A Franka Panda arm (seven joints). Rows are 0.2 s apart.
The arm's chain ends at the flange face. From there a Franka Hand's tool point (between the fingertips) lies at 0.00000 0.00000 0.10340 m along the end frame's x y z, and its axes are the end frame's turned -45 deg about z.
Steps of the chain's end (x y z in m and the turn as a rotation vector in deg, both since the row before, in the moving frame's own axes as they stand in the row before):
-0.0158 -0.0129 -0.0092 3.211 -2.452 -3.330
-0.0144 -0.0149 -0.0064 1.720 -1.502 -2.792
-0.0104 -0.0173 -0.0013 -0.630 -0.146 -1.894
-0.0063 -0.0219 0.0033 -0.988 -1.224 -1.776
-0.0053 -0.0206 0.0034 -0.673 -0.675 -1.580
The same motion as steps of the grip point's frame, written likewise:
-0.0013 -0.0275 -0.0095 4.004 0.537 -3.330
0.0005 -0.0248 -0.0065 2.278 0.154 -2.792
0.0039 -0.0190 -0.0013 -0.342 -0.549 -1.894
0.0082 -0.0202 0.0033 0.167 -1.564 -1.776
0.0091 -0.0183 0.0034 0.001 -0.953 -1.580

